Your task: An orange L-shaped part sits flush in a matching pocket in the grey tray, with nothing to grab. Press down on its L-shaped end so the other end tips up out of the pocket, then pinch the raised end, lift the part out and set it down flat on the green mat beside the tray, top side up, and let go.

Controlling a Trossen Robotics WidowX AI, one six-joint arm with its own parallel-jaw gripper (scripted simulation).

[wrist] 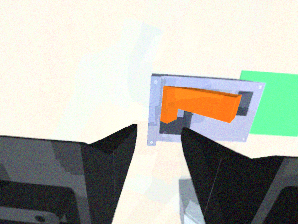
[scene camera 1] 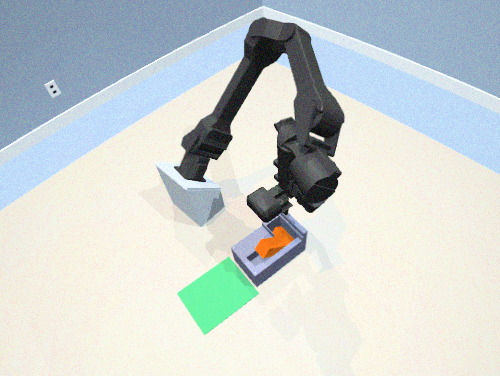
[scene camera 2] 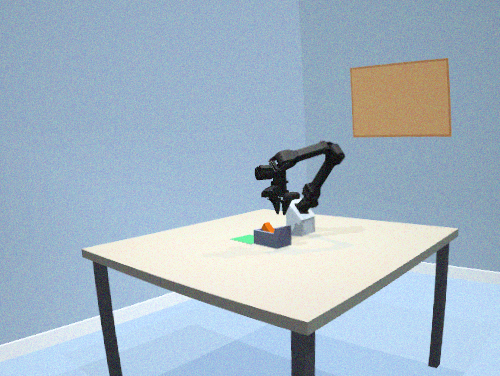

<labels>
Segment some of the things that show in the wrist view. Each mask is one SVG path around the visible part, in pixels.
My gripper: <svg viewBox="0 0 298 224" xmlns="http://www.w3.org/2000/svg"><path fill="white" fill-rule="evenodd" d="M182 128L181 143L183 154L206 224L298 224L298 156L274 155L250 158L218 144L187 127ZM138 125L131 124L90 144L77 141L0 135L0 224L112 224L135 151Z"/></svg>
An orange L-shaped part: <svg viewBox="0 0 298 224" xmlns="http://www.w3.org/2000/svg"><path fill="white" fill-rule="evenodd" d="M160 121L169 123L176 120L178 109L230 123L236 116L242 95L193 87L163 86Z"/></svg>
</labels>
